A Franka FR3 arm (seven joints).
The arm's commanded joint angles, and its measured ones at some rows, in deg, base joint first. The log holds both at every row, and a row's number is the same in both.
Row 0, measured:
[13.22 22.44 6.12 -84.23 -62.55 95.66 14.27]
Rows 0 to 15, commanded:
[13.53 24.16 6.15 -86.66 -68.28 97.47 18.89]
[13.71 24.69 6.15 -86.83 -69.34 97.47 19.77]
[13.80 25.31 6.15 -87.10 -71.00 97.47 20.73]
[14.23 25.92 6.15 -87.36 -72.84 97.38 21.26]
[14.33 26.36 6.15 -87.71 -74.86 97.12 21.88]
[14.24 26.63 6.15 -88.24 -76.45 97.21 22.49]
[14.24 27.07 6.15 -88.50 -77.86 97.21 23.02]
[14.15 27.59 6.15 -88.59 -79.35 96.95 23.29]
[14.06 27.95 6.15 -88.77 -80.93 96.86 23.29]
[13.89 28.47 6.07 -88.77 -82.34 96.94 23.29]
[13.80 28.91 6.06 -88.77 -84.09 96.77 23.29]
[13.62 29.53 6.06 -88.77 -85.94 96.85 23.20]
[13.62 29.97 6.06 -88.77 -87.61 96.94 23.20]
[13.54 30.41 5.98 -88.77 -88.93 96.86 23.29]
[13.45 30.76 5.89 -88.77 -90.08 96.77 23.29]
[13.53 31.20 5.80 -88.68 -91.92 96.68 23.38]
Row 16, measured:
[14.03 30.31 5.58 -88.26 -87.28 96.71 22.05]
